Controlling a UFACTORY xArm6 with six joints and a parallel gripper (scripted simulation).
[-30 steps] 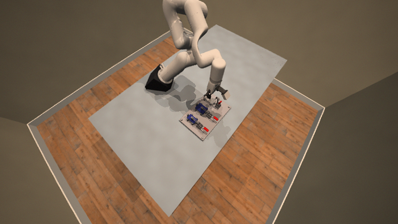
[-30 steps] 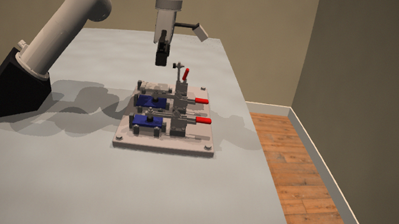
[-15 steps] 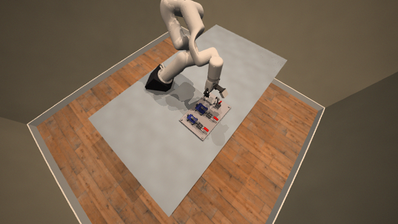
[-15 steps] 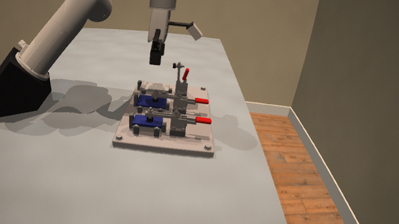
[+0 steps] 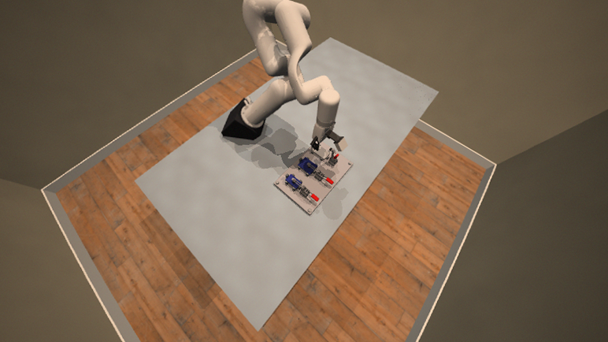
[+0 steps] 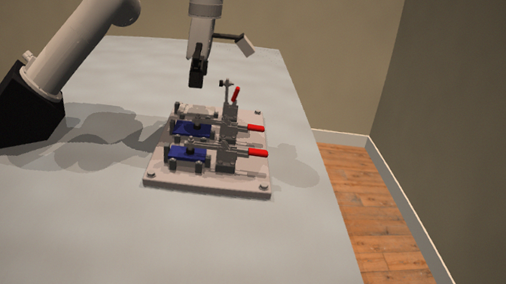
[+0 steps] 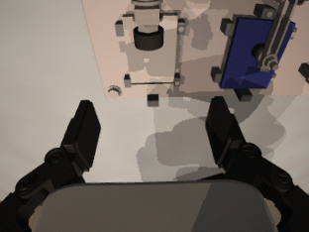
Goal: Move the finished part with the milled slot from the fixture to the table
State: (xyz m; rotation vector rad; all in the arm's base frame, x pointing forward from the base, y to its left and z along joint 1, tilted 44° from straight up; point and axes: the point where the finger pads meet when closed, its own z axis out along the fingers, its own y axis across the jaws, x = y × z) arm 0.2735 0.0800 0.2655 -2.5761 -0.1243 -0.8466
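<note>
Now: hand 10 mm past the finished part and 90 mm above it. Also, from my hand: fixture plate: 80 mm ahead, 90 mm to the right, 110 mm below.
</note>
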